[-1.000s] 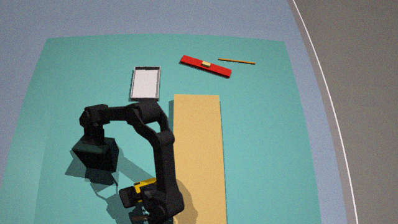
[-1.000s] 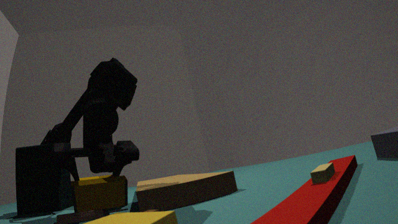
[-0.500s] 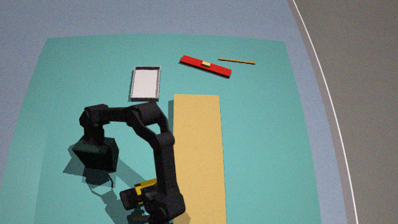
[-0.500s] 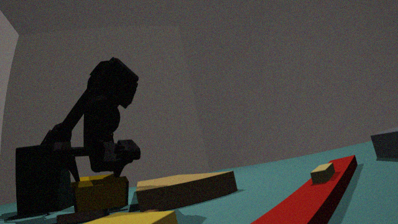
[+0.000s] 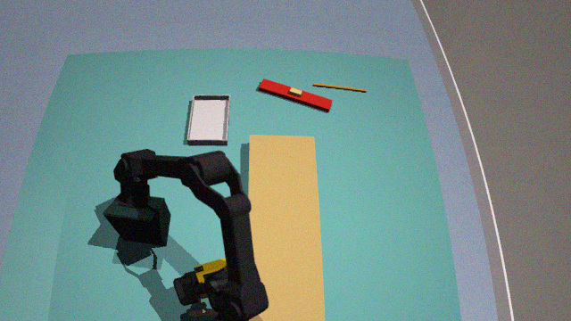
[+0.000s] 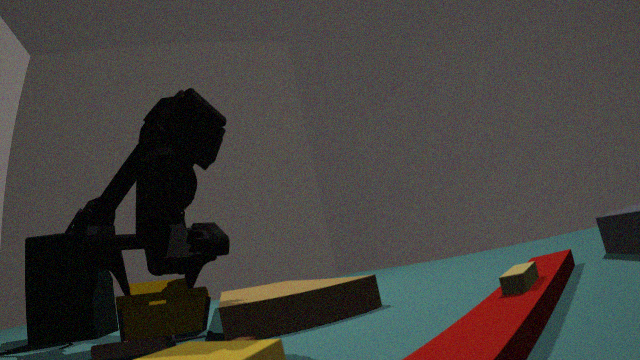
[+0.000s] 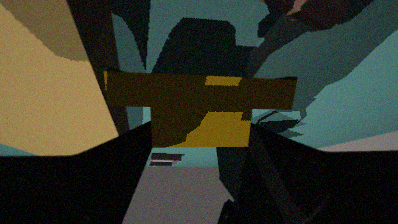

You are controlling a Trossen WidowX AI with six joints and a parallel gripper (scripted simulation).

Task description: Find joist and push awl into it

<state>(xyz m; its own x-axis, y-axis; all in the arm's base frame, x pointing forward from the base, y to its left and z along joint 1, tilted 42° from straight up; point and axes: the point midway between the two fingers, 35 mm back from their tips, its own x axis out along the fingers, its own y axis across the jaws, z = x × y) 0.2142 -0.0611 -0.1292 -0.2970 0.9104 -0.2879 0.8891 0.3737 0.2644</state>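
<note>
The awl is 9 cm to the right of my gripper tip, 5 cm below it and 2 cm ahead of it. The rest, counted from my gripper tip: stud finder (1 cm behind); square indicator (3 cm behind, 1 cm above); tray (46 cm to the left, 10 cm behind, 4 cm below).
</note>
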